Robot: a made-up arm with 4 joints. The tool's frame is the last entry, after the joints. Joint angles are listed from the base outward.
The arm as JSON. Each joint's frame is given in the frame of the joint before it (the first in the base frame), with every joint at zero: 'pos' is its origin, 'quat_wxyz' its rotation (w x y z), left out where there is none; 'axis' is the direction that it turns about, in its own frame. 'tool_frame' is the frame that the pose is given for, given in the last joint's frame.
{
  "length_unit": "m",
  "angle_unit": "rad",
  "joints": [
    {
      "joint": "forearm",
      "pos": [
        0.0,
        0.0,
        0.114
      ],
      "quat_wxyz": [
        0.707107,
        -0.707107,
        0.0,
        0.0
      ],
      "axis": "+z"
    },
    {
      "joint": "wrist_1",
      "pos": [
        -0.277,
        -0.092,
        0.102
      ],
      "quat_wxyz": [
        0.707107,
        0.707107,
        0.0,
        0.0
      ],
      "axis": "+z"
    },
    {
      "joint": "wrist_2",
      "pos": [
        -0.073,
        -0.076,
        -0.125
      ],
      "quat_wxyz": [
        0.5,
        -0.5,
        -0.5,
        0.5
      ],
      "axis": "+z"
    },
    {
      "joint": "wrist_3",
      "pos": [
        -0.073,
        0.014,
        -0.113
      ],
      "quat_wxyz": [
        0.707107,
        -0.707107,
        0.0,
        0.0
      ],
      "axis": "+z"
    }
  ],
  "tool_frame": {
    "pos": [
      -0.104,
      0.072,
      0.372
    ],
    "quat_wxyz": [
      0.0,
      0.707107,
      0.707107,
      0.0
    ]
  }
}
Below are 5 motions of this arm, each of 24 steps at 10 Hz.
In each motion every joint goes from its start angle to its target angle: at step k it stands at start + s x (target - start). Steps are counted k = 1, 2, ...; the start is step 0. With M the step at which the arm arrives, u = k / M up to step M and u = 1 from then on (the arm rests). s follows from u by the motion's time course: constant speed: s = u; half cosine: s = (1 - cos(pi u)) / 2; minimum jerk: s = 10 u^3 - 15 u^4 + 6 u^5.
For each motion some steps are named. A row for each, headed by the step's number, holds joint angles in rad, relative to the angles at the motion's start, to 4 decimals.
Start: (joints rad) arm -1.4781 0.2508 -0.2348 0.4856
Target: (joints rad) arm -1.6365 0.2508 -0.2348 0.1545
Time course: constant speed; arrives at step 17
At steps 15, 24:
15: -0.1398 0.0000 0.0000 -0.2921
24: -0.1584 0.0000 0.0000 -0.3311

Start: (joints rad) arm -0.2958 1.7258 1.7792 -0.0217
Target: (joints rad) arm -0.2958 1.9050 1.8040 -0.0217
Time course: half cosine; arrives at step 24
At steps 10, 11, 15, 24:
10: 0.0000 0.0664 0.0092 0.0000
11: 0.0000 0.0779 0.0108 0.0000
15: 0.0000 0.1239 0.0171 0.0000
24: 0.0000 0.1792 0.0248 0.0000

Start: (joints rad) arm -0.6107 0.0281 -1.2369 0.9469
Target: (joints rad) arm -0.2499 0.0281 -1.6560 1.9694
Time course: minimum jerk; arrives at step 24
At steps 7, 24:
7: 0.0549 0.0000 -0.0638 0.1557
24: 0.3608 0.0000 -0.4191 1.0225

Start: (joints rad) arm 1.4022 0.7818 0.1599 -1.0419
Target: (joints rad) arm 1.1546 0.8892 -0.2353 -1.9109
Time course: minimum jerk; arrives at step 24
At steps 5, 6, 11, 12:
5: -0.0160 0.0069 -0.0255 -0.0561
6: -0.0256 0.0111 -0.0409 -0.0900
11: -0.1045 0.0453 -0.1669 -0.3669
12: -0.1238 0.0537 -0.1976 -0.4345

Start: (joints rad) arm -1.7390 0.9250 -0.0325 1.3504
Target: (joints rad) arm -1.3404 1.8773 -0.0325 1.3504
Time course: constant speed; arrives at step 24
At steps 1, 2, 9, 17, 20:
1: 0.0166 0.0397 0.0000 0.0000
2: 0.0332 0.0794 0.0000 0.0000
9: 0.1495 0.3571 0.0000 0.0000
17: 0.2823 0.6745 0.0000 0.0000
20: 0.3322 0.7936 0.0000 0.0000

